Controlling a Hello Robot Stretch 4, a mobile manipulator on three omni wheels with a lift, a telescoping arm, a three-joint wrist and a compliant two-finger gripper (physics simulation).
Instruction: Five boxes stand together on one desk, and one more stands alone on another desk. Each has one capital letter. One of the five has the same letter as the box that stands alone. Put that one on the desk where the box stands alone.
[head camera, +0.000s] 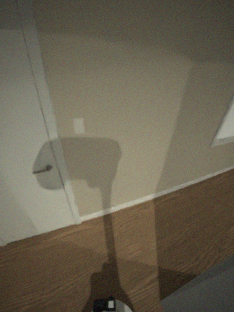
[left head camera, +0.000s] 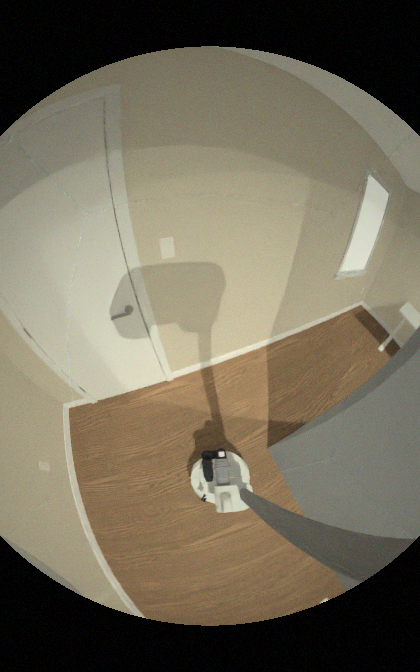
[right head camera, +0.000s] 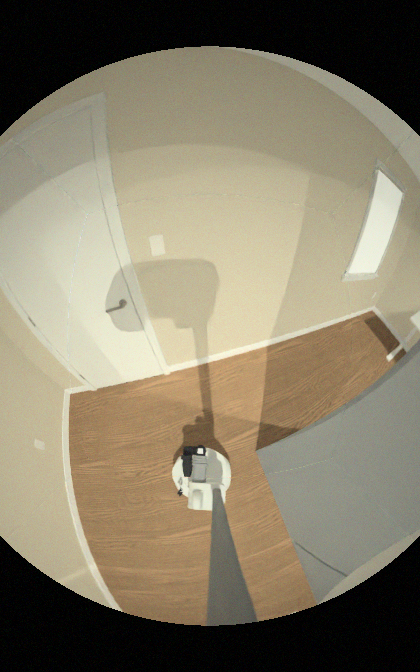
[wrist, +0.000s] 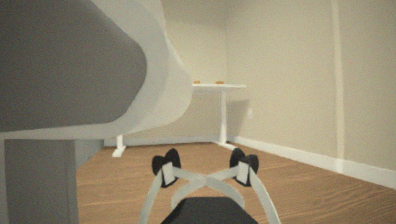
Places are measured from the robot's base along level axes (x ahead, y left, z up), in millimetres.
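Pixels of known places: gripper, fingertip midpoint: (wrist: 204, 160).
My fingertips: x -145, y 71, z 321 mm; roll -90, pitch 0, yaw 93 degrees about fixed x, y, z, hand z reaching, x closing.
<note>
Behind a point stands the place of what it marks.
In the wrist view, a white desk (wrist: 220, 88) @[y 173, x -2302, z 667 mm] stands against the far wall. Two small orange-brown boxes show on it, a left box (wrist: 197, 82) @[y -83, x -2160, z 722 mm] and a right box (wrist: 219, 82) @[y 161, x -2239, z 728 mm]; their letters are too small to read, and the robot's own body hides the desk's left part. My gripper (wrist: 204, 160) @[y 71, x -145, z 321 mm] is open, its fingertips apart with nothing between them, far from the desk. Part of another white desk (left head camera: 411, 314) (right head camera: 417, 321) shows at the right edge of both side head views, partly behind a grey partition; no box is visible on it.
The tall grey partition (left head camera: 360, 450) (right head camera: 350, 460) (head camera: 210, 292) @[y -427, x 151, z 785 mm] stands close to the right of the robot base (left head camera: 220, 480) (right head camera: 202, 472). A white door (head camera: 25, 150) @[y 600, x 836, z 1070 mm] (left head camera: 95, 300) (right head camera: 75, 300) and a beige wall (head camera: 125, 100) @[y -99, x 1101, z 1353 mm] are ahead. A window (left head camera: 366, 225) (right head camera: 377, 225) is at the right.
</note>
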